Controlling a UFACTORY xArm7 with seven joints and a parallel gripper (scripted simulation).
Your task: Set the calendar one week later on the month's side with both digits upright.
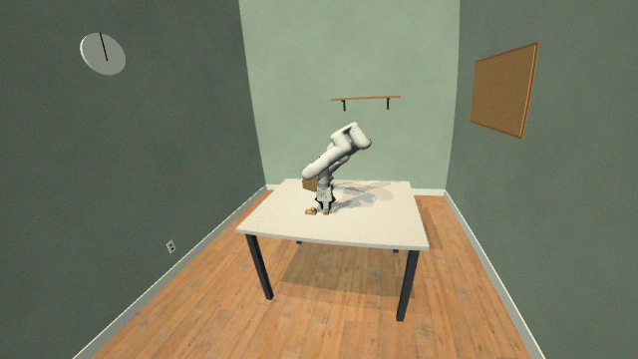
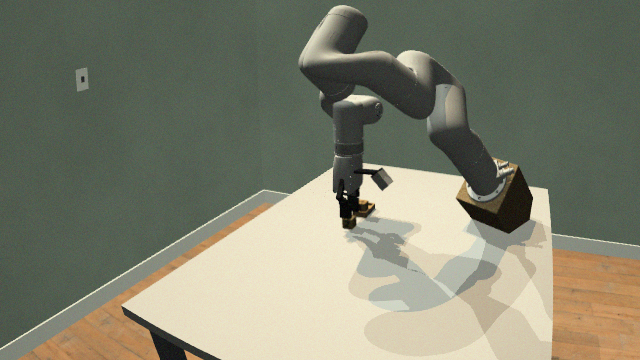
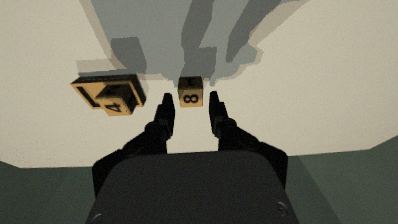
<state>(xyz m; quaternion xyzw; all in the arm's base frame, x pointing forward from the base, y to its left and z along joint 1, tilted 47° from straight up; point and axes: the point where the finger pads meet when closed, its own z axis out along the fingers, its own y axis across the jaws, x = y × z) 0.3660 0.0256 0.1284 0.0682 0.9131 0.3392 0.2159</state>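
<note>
My gripper is now 40 mm above the digit cube. Round my hand: wooden calendar tray (110 mm to the right, 50 mm below).
</note>
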